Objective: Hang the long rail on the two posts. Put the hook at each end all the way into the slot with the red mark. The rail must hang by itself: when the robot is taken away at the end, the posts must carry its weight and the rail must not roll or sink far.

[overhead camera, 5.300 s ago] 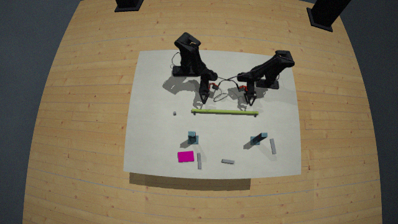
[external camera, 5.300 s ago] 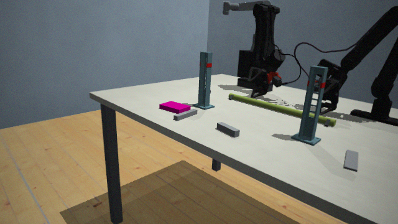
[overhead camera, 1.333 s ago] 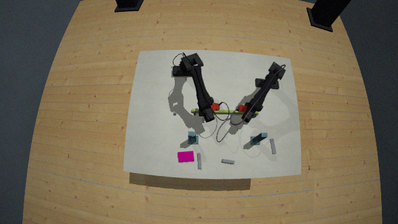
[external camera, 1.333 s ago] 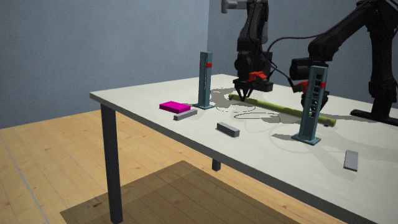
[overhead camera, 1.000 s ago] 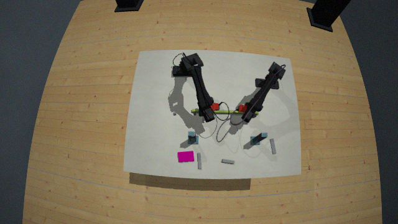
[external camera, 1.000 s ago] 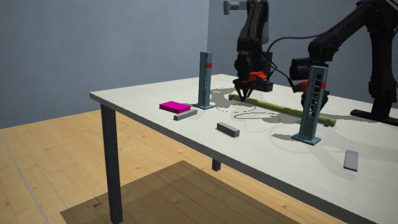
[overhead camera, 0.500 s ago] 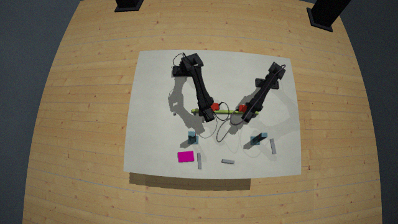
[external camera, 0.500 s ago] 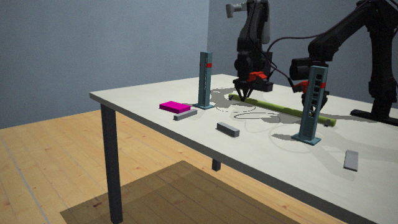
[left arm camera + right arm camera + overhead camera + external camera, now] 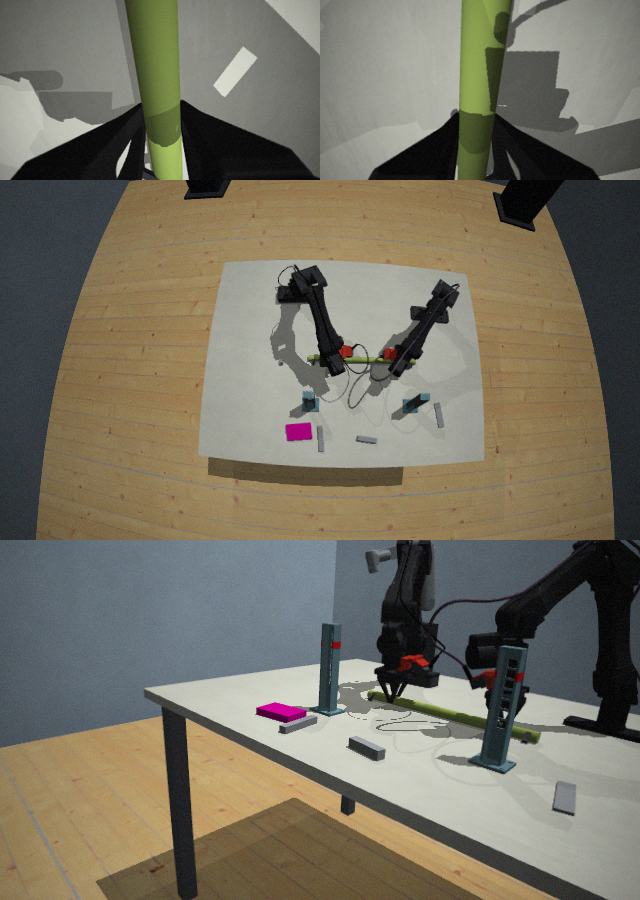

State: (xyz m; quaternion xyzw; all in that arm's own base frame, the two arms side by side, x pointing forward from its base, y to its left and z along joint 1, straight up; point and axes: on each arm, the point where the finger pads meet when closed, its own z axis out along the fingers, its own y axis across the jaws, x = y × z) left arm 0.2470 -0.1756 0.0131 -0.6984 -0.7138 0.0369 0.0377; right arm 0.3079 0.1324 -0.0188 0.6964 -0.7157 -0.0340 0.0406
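Now: left hand 15 cm to the left of the green rail, 3 cm short of it and 1 cm above it. From my left hand the other things lie so: magenta block (38 cm to the right, 35 cm ahead, 1 cm below).
The green rail is 150 mm to the left of my right hand and 10 mm below it. Also, from my right hand: magenta block 330 mm ahead, 80 mm to the right, 10 mm below.
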